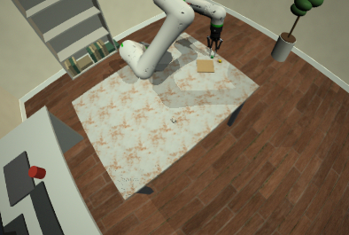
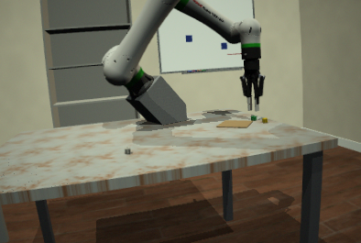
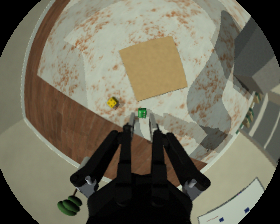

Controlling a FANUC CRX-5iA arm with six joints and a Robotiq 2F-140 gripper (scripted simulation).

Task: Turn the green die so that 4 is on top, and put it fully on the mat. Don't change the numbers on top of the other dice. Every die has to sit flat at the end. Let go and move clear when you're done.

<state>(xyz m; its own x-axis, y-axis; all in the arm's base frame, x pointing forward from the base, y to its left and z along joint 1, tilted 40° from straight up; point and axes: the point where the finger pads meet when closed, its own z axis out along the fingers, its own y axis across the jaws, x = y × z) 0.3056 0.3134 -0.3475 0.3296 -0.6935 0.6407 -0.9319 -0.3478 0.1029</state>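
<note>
Now: the green die 7 cm below my hand. From my hand the other things lie so: tan mat (1 cm ahead, 12 cm to the right, 8 cm below); then grey die (16 cm ahead, 66 cm to the right, 7 cm below); then yellow die (8 cm ahead, 7 cm below).
</note>
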